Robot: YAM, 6 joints.
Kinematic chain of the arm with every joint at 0, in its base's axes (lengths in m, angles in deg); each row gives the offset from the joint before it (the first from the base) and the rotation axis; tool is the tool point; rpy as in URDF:
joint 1: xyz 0 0 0.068 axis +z
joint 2: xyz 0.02 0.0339 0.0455 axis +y
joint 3: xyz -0.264 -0.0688 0 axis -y
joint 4: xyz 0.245 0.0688 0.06 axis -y
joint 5: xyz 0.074 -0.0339 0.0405 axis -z
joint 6: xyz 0.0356 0 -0.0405 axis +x
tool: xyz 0 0 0 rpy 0 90 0
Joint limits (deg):
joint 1: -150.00..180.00
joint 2: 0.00..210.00
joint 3: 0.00..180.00
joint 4: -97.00..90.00
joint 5: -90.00..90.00
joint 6: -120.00..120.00
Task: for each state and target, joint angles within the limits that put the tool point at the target. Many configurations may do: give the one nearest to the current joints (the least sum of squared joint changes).
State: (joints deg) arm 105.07 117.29 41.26 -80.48 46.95 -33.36
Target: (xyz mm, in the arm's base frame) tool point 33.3 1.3 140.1
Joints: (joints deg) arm 88.31 113.03 0.00 -89.04 69.05 -33.36
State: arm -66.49 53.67 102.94 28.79 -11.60 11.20
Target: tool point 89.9 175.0 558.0
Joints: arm -113.26 19.71 86.60 27.79 -22.27 11.20
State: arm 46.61 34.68 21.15 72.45 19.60 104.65
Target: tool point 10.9 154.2 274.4
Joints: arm 88.29 42.97 10.25 67.95 10.19 104.65
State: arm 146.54 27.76 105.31 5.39 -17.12 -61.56
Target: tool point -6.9 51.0 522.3
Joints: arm 105.55 35.07 73.43 -6.17 11.38 -61.56
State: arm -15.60 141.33 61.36 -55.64 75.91 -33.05
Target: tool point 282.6 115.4 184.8
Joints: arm 28.75 105.52 67.58 -64.43 77.61 -33.05
